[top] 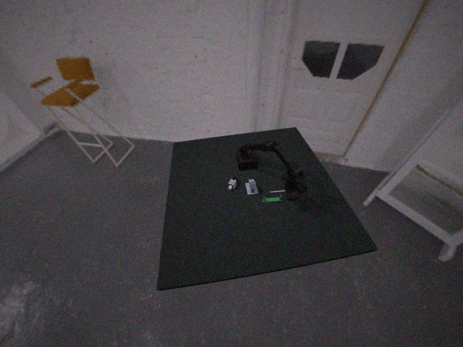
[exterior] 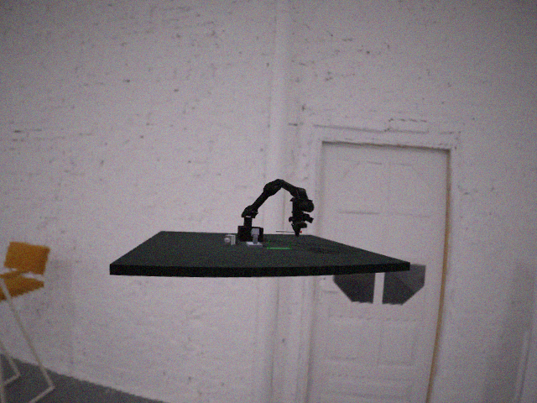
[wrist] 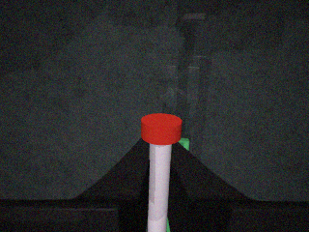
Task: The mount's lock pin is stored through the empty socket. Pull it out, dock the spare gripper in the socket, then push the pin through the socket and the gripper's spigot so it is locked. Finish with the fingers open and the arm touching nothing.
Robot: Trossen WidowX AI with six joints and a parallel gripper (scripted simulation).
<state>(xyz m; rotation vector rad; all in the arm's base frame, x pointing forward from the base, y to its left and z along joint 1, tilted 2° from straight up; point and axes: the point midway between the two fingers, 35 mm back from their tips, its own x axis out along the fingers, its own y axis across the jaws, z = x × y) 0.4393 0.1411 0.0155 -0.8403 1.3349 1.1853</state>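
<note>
Right now the green holder is 20 mm behind my gripper tip, 100 mm to the right of it and 50 mm below it. From my gripper tip the other things lie so: mount: 160 mm behind, 200 mm to the right, 20 mm below.
</note>
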